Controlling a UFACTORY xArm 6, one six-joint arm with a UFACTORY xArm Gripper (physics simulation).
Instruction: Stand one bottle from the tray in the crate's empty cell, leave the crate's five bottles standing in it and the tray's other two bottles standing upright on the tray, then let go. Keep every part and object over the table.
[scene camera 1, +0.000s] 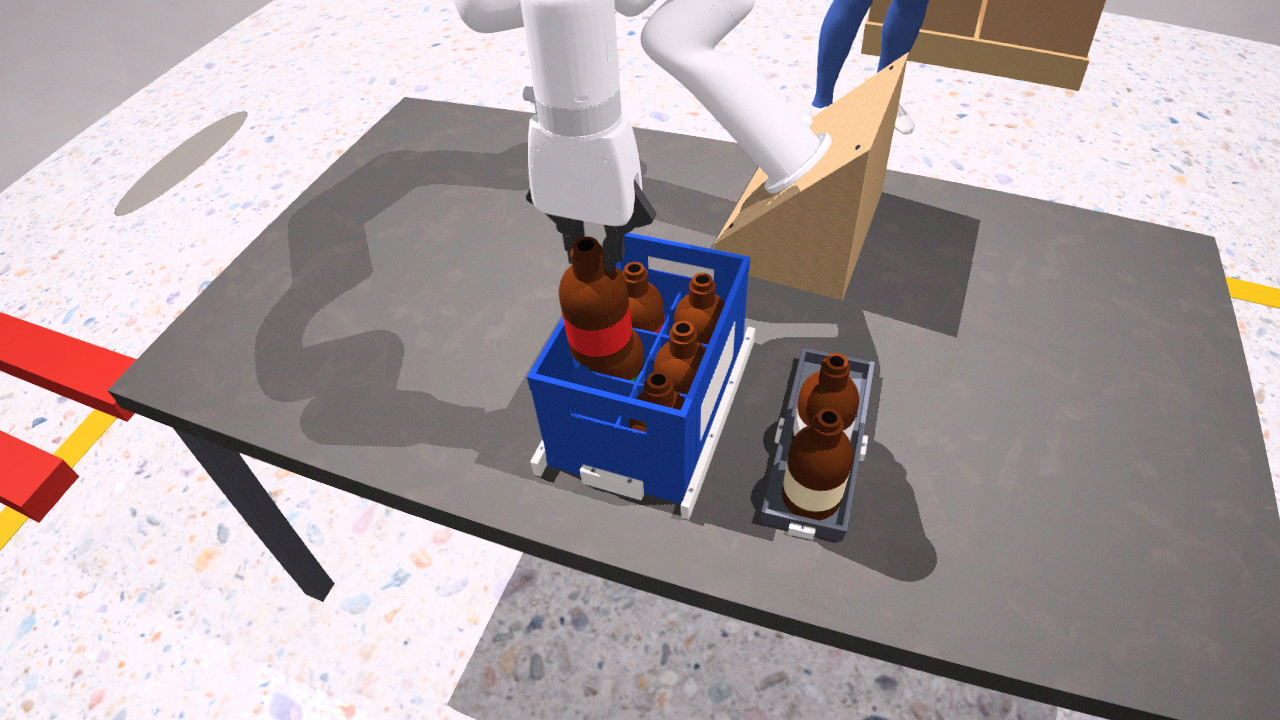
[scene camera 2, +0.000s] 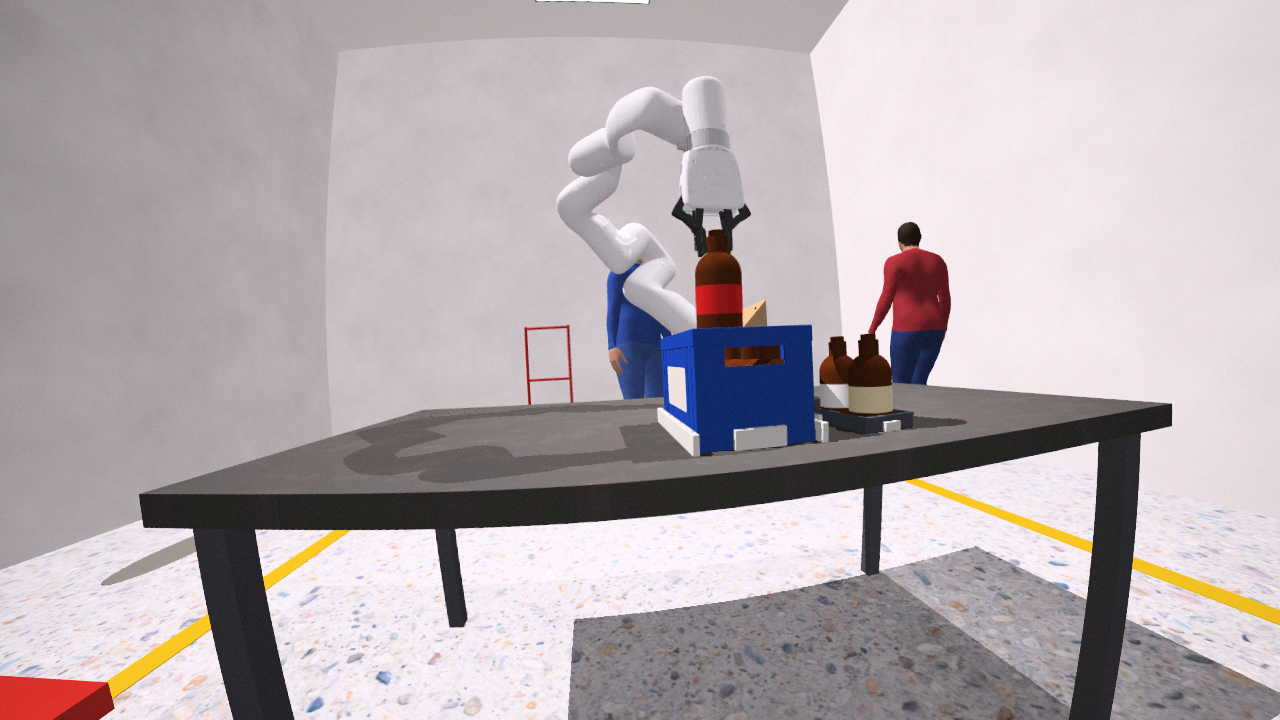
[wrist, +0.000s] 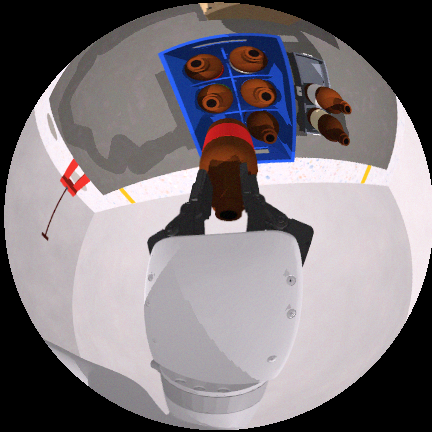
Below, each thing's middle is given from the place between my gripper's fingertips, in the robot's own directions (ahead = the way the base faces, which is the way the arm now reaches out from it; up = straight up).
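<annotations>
There's the long white rail (scene camera 1: 700, 471), and that's 130 mm to the left of my hand, 60 mm behind it and 280 mm below it. The cream-label bottle (scene camera 1: 820, 457) is here too, 270 mm to the left of my hand, 10 mm ahead of it and 220 mm below it.
</annotations>
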